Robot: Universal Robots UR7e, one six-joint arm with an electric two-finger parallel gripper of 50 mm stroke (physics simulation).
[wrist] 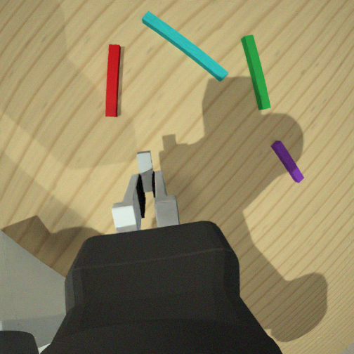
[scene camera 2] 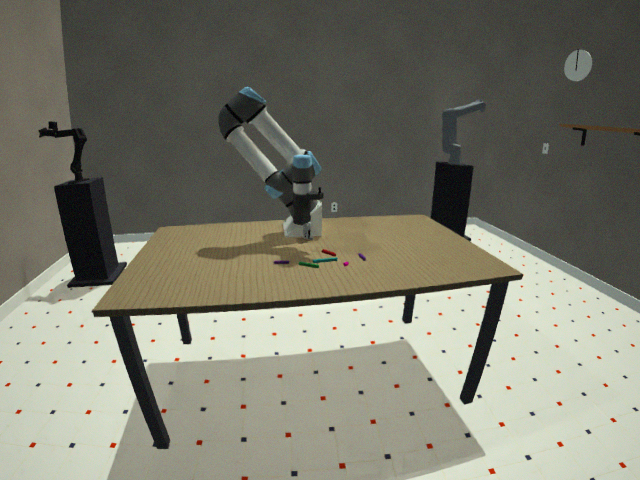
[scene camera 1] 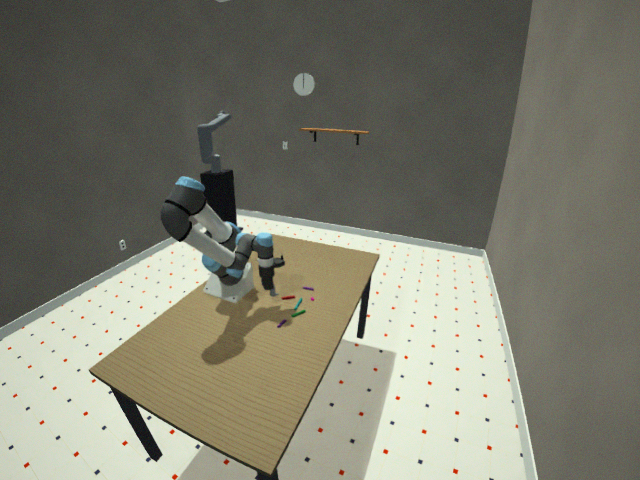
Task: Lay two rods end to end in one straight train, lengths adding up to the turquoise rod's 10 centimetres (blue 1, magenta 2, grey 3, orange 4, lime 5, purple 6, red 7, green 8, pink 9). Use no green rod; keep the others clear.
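Frame: origin at the arm's base, x left, y back, z up, level; centimetres.
Seen in the pictures: gripper, between the fingertips: (scene camera 2: 307,238) (scene camera 1: 272,295).
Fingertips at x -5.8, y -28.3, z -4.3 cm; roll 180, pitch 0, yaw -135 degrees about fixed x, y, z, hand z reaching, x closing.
Offsets run from my fingertips to a thing's middle. Level surfaces: height alone.
My gripper (scene camera 1: 272,290) (scene camera 2: 307,232) (wrist: 148,185) is shut on the grey rod (wrist: 144,162), which sticks out past the fingertips. It is above the table, near the robot's base, beside the red rod @(dx +8.2, dy -5.0, dz -5.5 cm) (scene camera 1: 288,297) (scene camera 2: 328,252) (wrist: 113,80). The turquoise rod @(dx +4.8, dy -12.2, dz -5.5 cm) (scene camera 1: 298,303) (scene camera 2: 325,260) (wrist: 185,46) lies slantwise between the red rod and the green rod @(dx -2.7, dy -15.3, dz -5.5 cm) (scene camera 1: 298,313) (scene camera 2: 308,265) (wrist: 256,72). One purple rod @(dx -12.6, dy -10.5, dz -5.5 cm) (scene camera 1: 281,323) (scene camera 2: 281,262) (wrist: 287,161) lies beyond the green one. A second purple rod @(dx +20.5, dy -12.2, dz -5.5 cm) (scene camera 1: 308,288) (scene camera 2: 361,256) and a short magenta rod @(dx +11.7, dy -17.7, dz -5.5 cm) (scene camera 1: 312,299) (scene camera 2: 345,263) lie on the other side.
All loose rods lie apart on the wooden table @(dz -6.0 cm) (scene camera 1: 222,403) (scene camera 2: 413,268). The white robot base (scene camera 1: 227,289) (scene camera 2: 315,219) stands close behind the gripper and shows at the lower left of the wrist view. The arm's shadow falls across the table towards the near purple rod.
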